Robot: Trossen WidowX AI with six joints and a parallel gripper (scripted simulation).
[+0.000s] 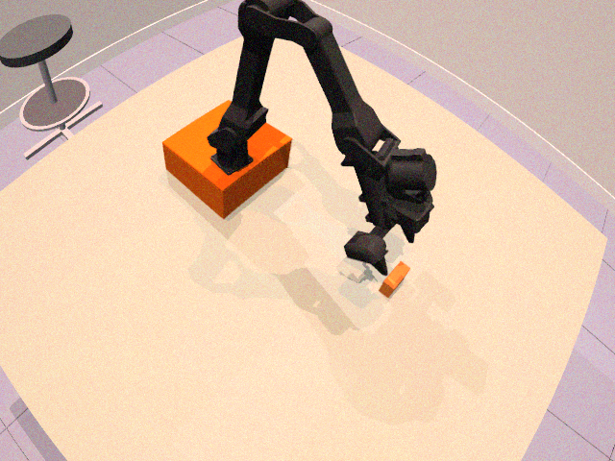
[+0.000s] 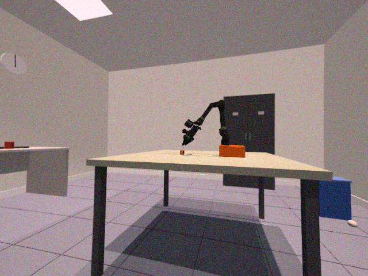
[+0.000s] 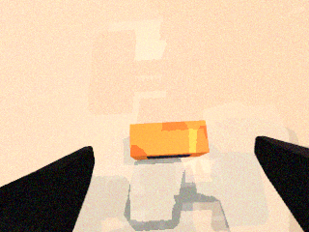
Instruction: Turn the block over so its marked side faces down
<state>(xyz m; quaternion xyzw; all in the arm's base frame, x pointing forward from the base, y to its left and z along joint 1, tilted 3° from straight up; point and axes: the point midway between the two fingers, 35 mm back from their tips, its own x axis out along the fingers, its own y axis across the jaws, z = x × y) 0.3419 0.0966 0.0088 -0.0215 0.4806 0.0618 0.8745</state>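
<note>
My gripper tip is 7 cm above the orange block and 1 cm short of it.
</note>
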